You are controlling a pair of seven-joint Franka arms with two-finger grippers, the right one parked.
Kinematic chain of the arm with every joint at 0, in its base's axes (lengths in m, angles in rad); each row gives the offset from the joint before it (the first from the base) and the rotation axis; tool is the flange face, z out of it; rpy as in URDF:
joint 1: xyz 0 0 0.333 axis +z
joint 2: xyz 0 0 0 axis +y
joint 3: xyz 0 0 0.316 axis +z
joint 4: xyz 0.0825 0 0 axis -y
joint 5: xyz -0.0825 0 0.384 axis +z
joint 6: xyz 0 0 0 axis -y
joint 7: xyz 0.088 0 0 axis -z
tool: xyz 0 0 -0.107 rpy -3.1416 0 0
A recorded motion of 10 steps. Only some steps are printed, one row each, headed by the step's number.
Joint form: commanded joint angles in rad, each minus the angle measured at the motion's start. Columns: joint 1, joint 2, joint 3, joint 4, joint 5, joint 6, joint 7.
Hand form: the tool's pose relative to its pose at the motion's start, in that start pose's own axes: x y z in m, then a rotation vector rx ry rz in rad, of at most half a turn. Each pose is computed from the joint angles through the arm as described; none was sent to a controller.
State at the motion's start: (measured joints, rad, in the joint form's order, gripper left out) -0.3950 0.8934 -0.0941 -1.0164 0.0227 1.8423 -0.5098
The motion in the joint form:
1: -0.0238 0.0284 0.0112 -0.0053 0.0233 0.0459 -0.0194
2: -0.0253 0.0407 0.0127 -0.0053 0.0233 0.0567 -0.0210
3: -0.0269 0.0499 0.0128 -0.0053 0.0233 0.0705 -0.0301
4: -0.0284 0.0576 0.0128 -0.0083 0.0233 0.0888 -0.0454
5: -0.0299 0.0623 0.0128 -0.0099 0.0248 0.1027 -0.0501
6: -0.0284 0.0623 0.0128 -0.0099 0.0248 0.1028 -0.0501
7: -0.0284 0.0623 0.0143 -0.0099 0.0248 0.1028 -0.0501
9: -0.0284 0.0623 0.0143 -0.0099 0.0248 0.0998 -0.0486
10: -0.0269 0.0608 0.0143 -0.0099 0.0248 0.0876 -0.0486
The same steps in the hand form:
1: -0.0009 0.0109 0.0213 0.0206 0.0245 0.0029
2: 0.0001 0.0114 0.0299 0.0217 0.0234 0.0016
3: 0.0009 0.0129 0.0358 0.0189 0.0272 -0.0061
4: 0.0016 0.0144 0.0417 0.0144 0.0336 -0.0198
5: 0.0021 0.0158 0.0449 0.0113 0.0406 -0.0224
6: 0.0026 0.0148 0.0448 0.0112 0.0407 -0.0239
7: 0.0030 0.0141 0.0448 0.0122 0.0413 -0.0248
9: 0.0027 0.0140 0.0451 0.0138 0.0387 -0.0234
10: 0.0022 0.0123 0.0450 0.0194 0.0296 -0.0250

